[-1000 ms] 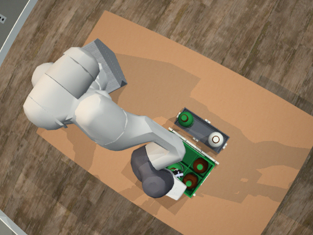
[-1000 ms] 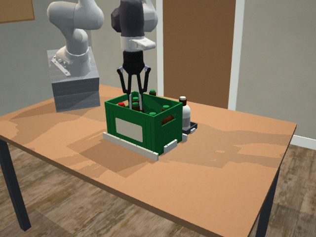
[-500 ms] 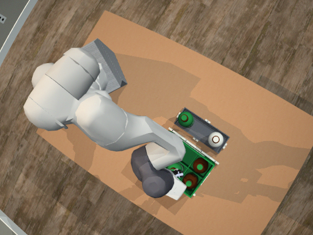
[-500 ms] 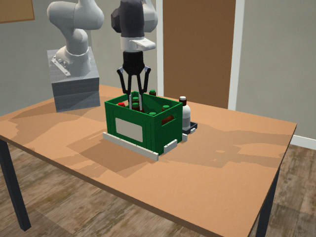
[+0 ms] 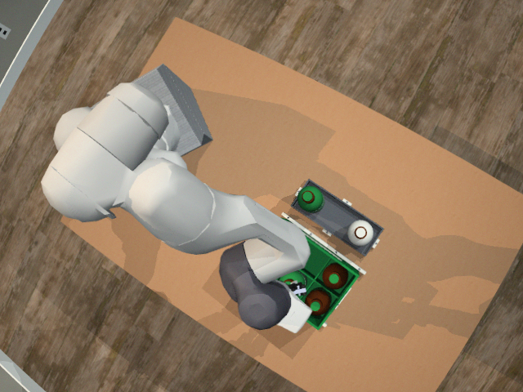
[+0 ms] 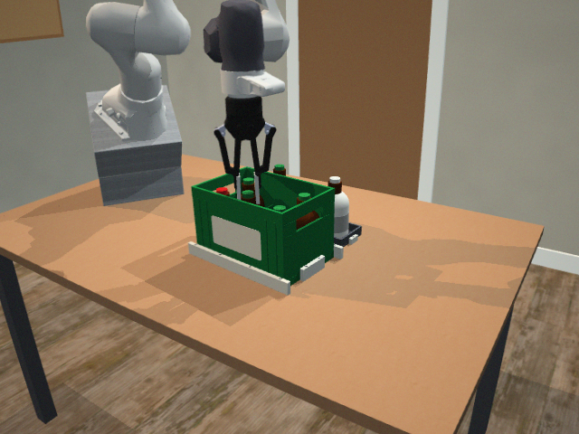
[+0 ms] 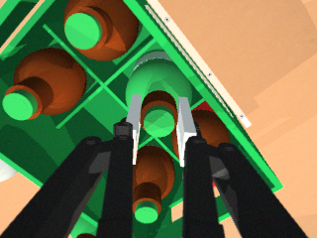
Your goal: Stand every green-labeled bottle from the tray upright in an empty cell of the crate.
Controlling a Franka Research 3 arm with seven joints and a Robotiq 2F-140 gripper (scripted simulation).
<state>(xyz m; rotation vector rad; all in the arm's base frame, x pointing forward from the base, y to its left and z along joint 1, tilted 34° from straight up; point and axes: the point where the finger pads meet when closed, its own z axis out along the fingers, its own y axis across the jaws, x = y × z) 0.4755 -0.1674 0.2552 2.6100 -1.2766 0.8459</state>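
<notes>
The green crate lies 1 cm ahead of my hand, 5 cm to the left of it and 10 cm below it. Round my hand: white-labeled bottle (12 cm ahead, 21 cm to the left, 10 cm below); grey tray (4 cm ahead, 23 cm to the left, 17 cm below).
</notes>
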